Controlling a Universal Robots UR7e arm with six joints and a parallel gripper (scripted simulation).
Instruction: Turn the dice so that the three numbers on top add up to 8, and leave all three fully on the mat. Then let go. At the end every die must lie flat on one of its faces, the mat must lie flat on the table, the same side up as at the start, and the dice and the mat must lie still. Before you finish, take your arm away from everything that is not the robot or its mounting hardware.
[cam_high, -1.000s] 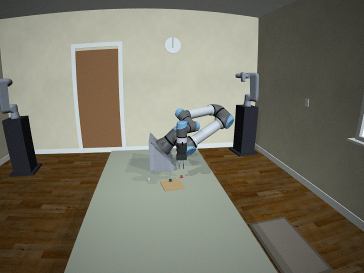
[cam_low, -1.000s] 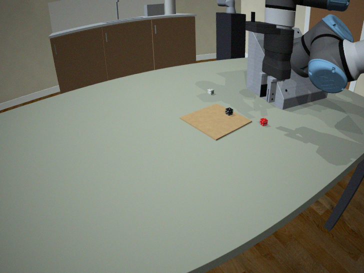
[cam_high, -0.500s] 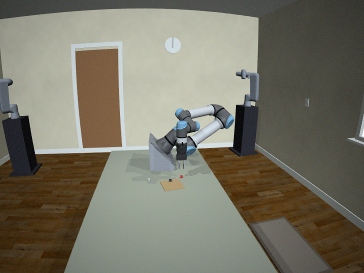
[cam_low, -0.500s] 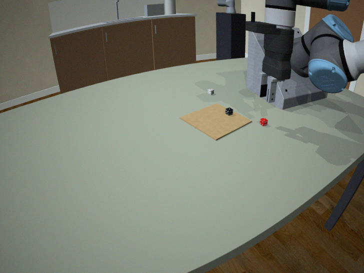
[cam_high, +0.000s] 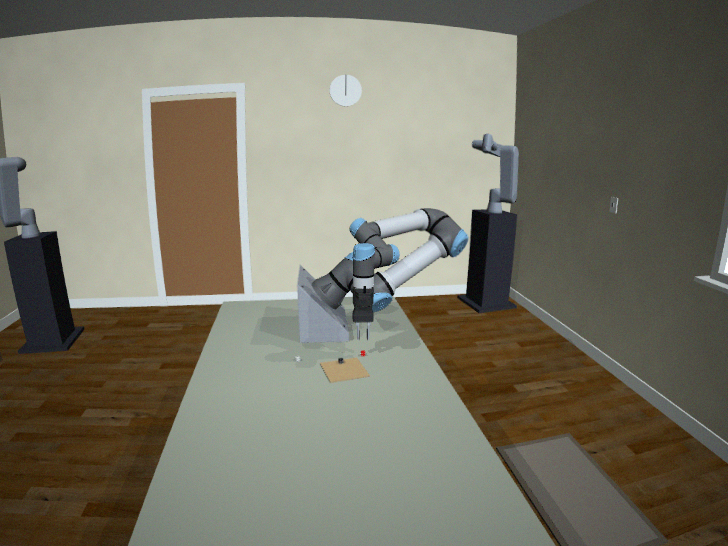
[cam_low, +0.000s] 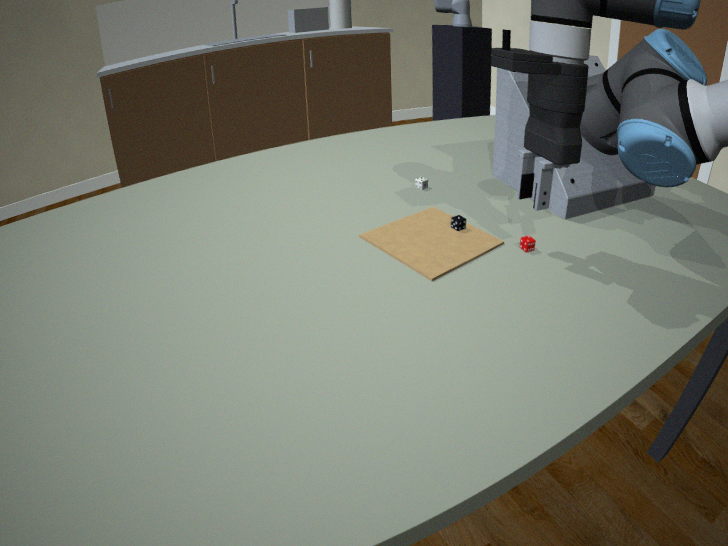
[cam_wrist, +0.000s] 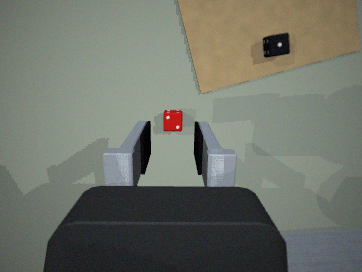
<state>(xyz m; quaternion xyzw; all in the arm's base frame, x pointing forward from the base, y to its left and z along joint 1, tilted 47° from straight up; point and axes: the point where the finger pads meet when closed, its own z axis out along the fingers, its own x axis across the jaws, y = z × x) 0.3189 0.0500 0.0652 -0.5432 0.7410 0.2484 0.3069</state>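
Now: the red die 8 cm below my hand. From my hand the other things lie so: tan mat (9 cm ahead, 9 cm to the right, 8 cm below); white die (2 cm behind, 24 cm to the right, 8 cm below).
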